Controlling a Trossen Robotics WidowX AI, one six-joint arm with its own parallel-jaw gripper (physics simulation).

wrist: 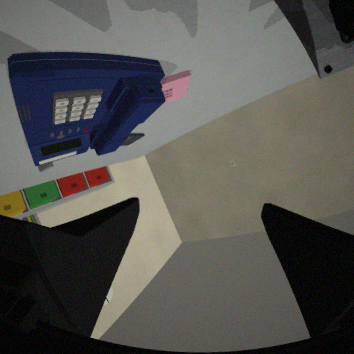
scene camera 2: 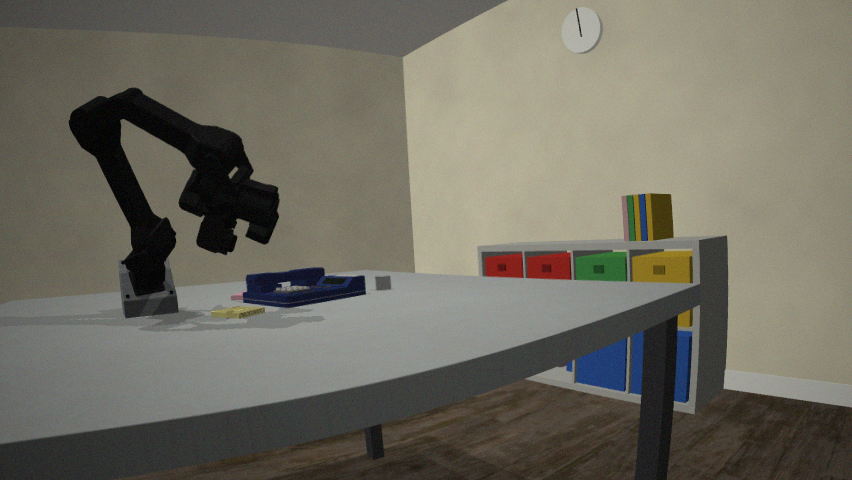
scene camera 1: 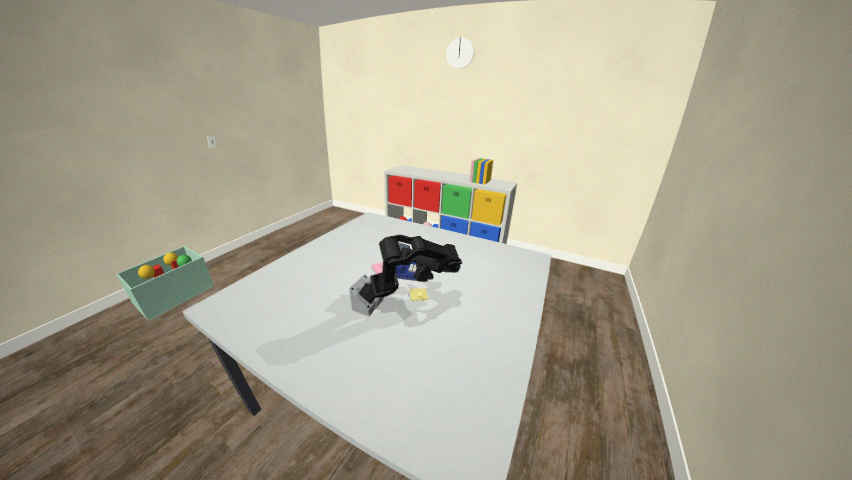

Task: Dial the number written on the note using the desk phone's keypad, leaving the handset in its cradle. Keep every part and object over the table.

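Frame: origin at the arm's base, x ahead, y right, z down, level; centimetres.
Where they show: gripper, fingertip midpoint: [wrist: 201, 207]; arm's base, origin of the base link: [scene camera 2: 146, 281] [scene camera 1: 368, 293].
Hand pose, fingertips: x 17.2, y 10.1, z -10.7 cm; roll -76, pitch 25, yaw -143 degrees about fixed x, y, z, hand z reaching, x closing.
Observation:
Each offset is from my fingertips to the top centre of the thing. Level surfaces: height alone.
The blue desk phone {dy -3.1, dx +16.6, dz +12.9 cm} [scene camera 1: 407, 273] [scene camera 2: 339, 292] [wrist: 37, 90] lies on the table. Its handset {dy -8.2, dx +15.4, dz +11.1 cm} [wrist: 131, 115] lies along one side in the cradle. The white-keyed keypad {dy -0.5, dx +12.5, dz +14.1 cm} [wrist: 77, 107] faces up in the wrist view. A yellow note {dy +6.6, dx -3.6, dz +16.2 cm} [scene camera 1: 418, 294] [scene camera 2: 237, 312] lies between the phone and the camera side in the second scene view; its marks are too small to read. A pink note {dy -16.8, dx +10.2, dz +16.0 cm} [scene camera 1: 377, 268] [scene camera 2: 236, 296] [wrist: 177, 87] with dark, unreadable writing lies beside the phone's handset side. My gripper [scene camera 2: 239, 239] [wrist: 201, 207] is open and empty, raised above the table and tilted.
The arm's grey base [scene camera 1: 364, 296] [scene camera 2: 150, 305] stands on the table {dz +17.1 cm} [scene camera 1: 453, 369] [scene camera 2: 417, 333] near the notes. A small grey block {dy +0.8, dx +36.0, dz +13.9 cm} [scene camera 2: 382, 282] stands beyond the phone. A cube shelf [scene camera 1: 510, 208] [scene camera 2: 712, 321] stands behind the table, and a green toy box [scene camera 1: 172, 292] is at the left.

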